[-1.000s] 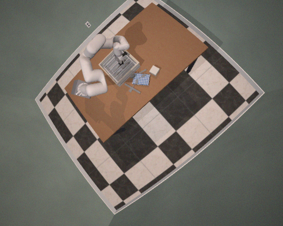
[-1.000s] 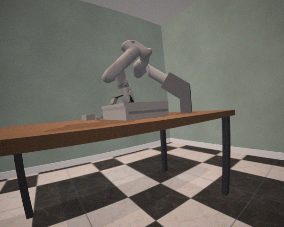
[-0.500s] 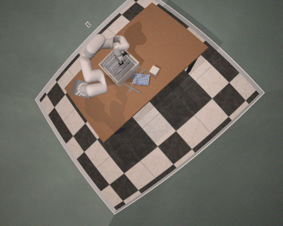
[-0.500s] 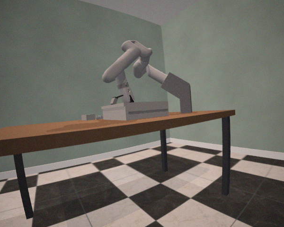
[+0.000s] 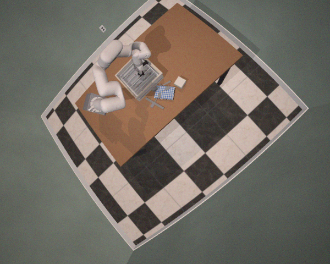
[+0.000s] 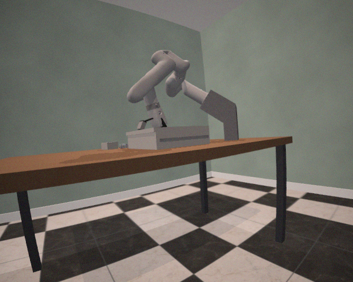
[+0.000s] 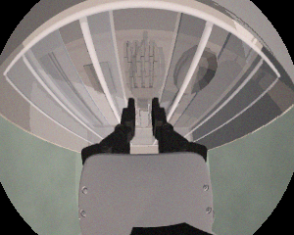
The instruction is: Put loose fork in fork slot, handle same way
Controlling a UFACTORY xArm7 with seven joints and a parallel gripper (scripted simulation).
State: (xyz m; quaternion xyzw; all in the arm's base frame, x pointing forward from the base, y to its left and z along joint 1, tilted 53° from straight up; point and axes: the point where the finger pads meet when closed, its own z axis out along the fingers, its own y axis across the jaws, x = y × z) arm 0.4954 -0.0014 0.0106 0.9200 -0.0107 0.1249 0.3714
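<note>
Now: the cutlery tray 30 mm behind my hand and 10 mm below it. From my hand the other things lie so: small pale block (360 mm to the right, 160 mm ahead, 40 mm below); blue checked napkin (290 mm to the right, 50 mm below).
</note>
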